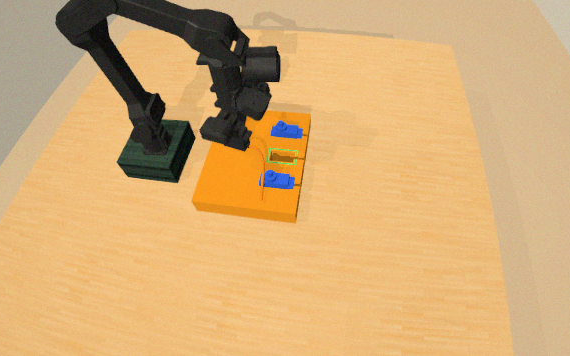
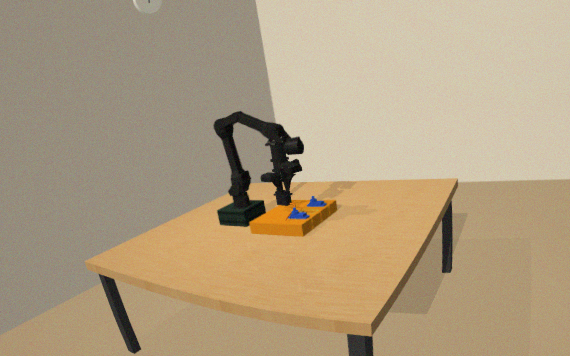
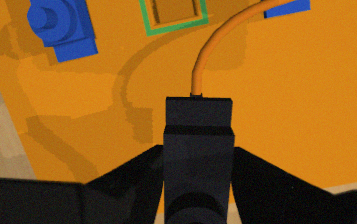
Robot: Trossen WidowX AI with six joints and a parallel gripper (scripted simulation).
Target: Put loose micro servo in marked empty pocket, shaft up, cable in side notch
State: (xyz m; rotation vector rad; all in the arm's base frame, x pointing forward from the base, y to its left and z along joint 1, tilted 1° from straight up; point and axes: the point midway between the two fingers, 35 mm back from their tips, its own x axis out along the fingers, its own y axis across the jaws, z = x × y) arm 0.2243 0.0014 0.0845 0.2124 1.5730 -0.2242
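Now: gripper tip 100 mm above the orange deck and 10 mm past it.
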